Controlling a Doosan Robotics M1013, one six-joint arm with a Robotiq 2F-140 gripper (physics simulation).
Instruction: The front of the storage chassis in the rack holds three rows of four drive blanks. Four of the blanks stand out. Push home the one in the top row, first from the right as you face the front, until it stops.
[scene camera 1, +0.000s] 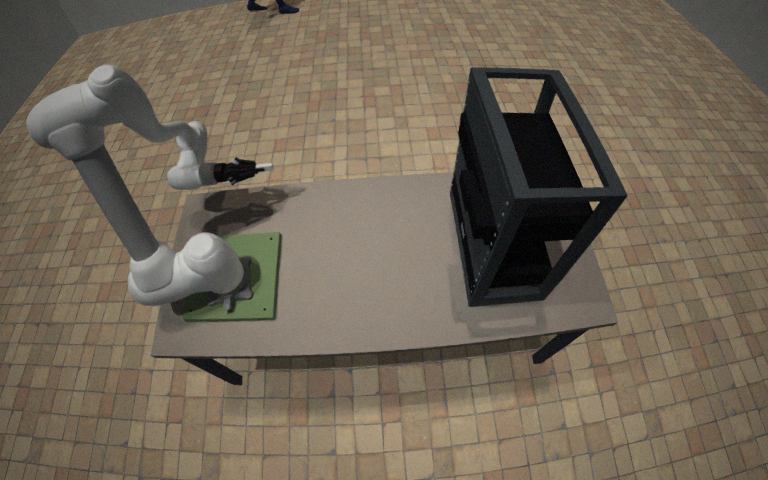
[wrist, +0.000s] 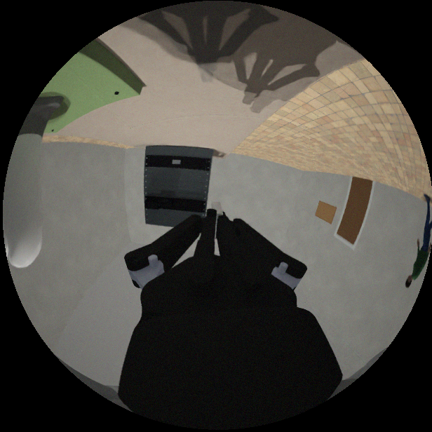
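Seen in the pictures: gripper, fingertip midpoint: (scene camera 1: 272, 166); arm's base, origin of the base link: (scene camera 1: 229, 281).
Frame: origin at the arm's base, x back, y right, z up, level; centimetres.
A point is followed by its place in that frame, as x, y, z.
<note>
My gripper (scene camera 1: 266, 166) @[-24.7, -34.2, 20.1] (wrist: 214, 208) is shut with its pale fingertips together and nothing between them. It is held above the table's left part, well apart from the rack and pointing towards it. The dark rack (scene camera 1: 570, 194) @[-98.3, 29.5, 59.8] (wrist: 176, 150) stands upright at the table's right end, with dark units mounted in it. In the wrist view its front shows small and upside down, a little left of the fingertips. The storage chassis and its drive blanks are too small and dark to tell apart, and the top-row blank at the right cannot be made out.
The table (scene camera 1: 362, 254) @[-52.1, -2.0, -2.9] (wrist: 170, 112) stretches between the arm base and the rack. A green base plate (scene camera 1: 266, 283) @[-14.7, 3.7, -0.3] (wrist: 95, 80) lies under the arm's foot. The arm's shadow falls on the table's back left part. A person (wrist: 420, 260) stands far off at the wrist view's right edge.
</note>
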